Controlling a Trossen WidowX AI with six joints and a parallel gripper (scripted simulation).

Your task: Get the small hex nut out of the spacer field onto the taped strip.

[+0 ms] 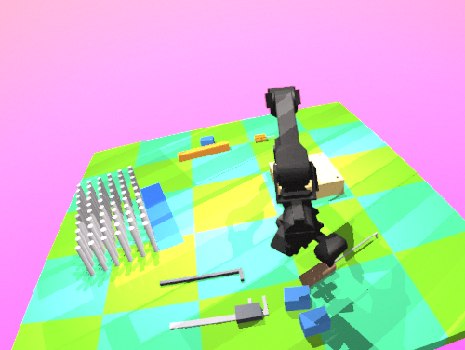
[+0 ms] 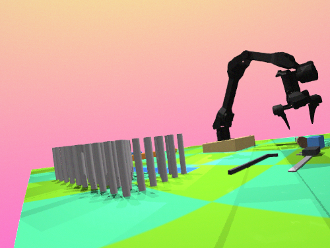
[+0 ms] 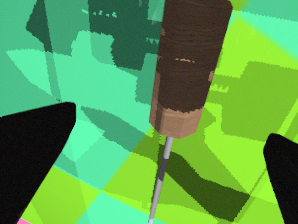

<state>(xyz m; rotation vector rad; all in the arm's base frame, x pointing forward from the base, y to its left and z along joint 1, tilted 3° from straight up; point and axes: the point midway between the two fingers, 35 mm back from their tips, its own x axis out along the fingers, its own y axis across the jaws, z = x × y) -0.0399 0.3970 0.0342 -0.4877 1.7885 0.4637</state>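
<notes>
Now: the wooden-handled hook tool 90 mm behind my gripper tip, 60 mm to the right of it and 60 mm below it. From my gripper tip the other things lie so: blue taped strip 500 mm ahead, 320 mm to the right, 80 mm below; then orange bar 390 mm ahead, 700 mm to the right, 60 mm below.
</notes>
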